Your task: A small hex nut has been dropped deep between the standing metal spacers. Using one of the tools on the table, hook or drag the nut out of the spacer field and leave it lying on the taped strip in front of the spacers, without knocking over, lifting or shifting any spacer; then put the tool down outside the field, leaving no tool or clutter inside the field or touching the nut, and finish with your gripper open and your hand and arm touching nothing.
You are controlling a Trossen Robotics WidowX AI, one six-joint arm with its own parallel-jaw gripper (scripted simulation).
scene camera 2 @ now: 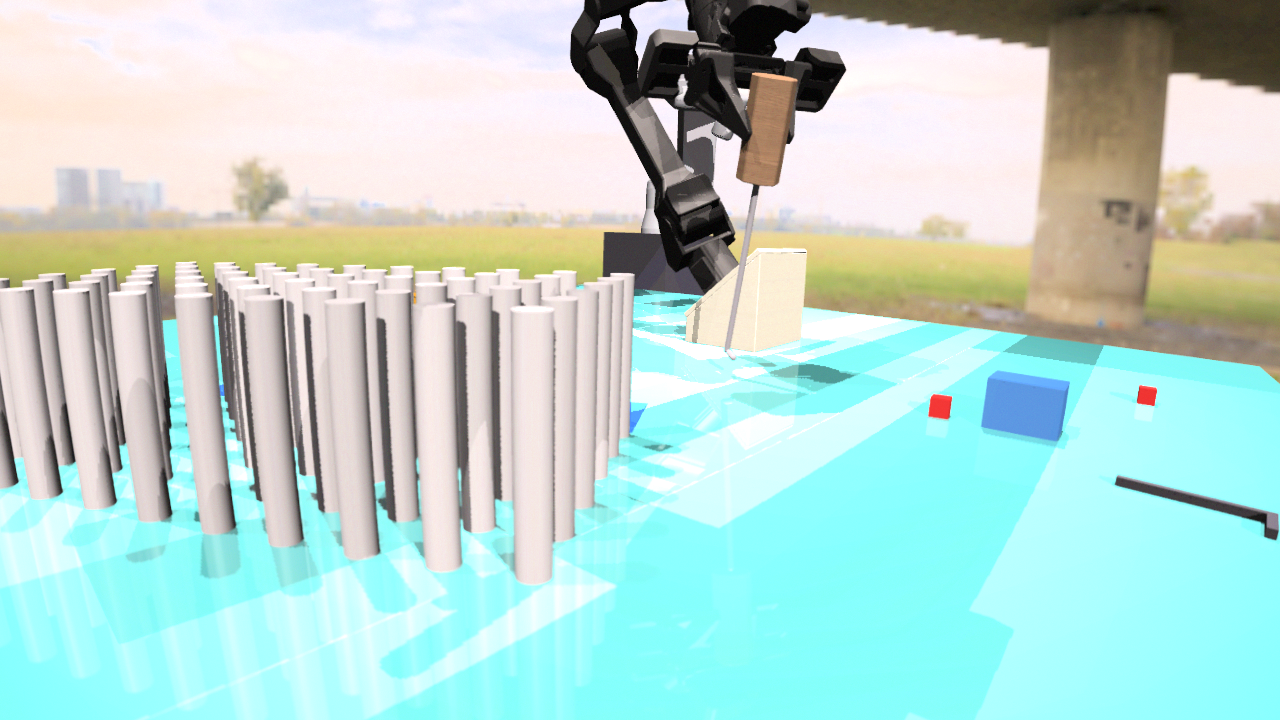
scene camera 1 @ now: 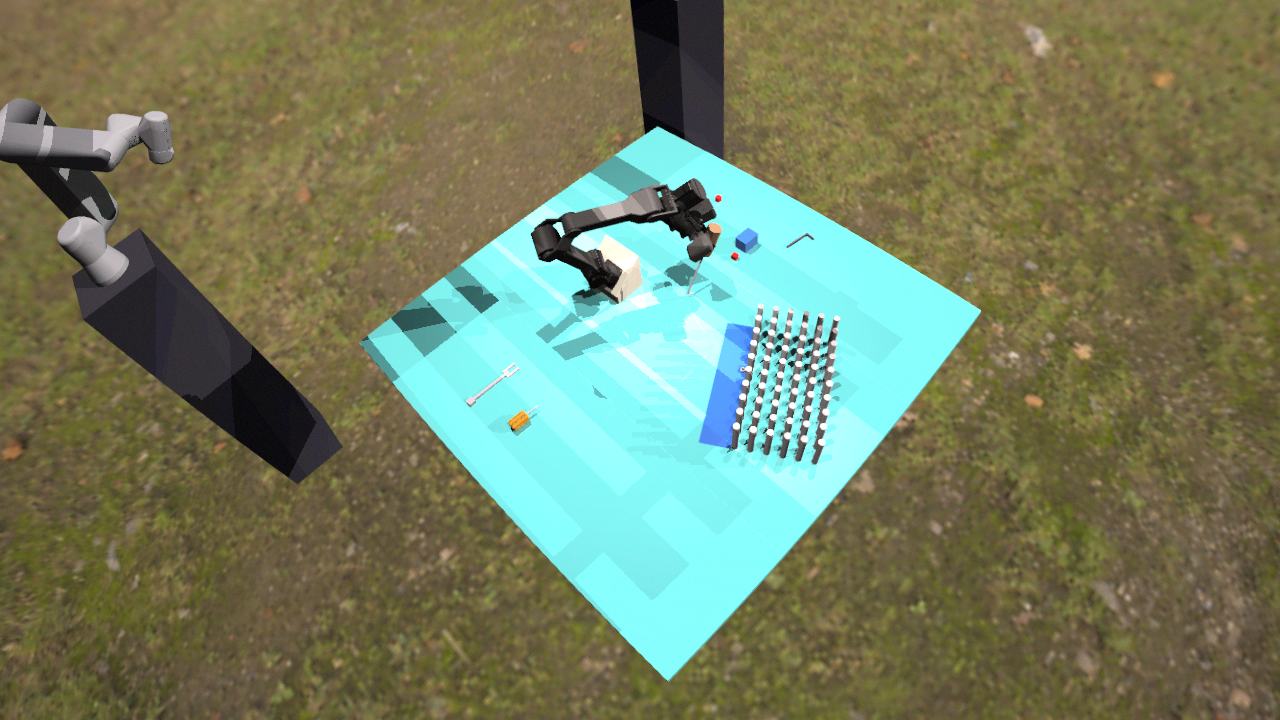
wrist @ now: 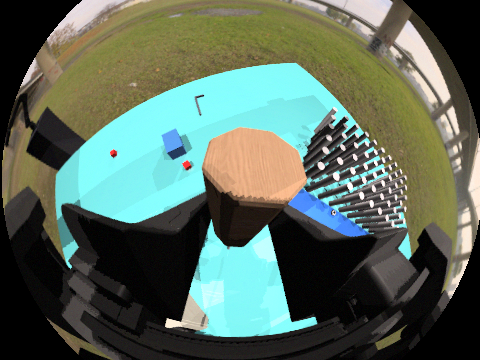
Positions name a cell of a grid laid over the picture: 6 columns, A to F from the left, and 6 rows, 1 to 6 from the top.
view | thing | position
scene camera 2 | my gripper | D2
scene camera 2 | wooden-handled hook tool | D1
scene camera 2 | blue cube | E4
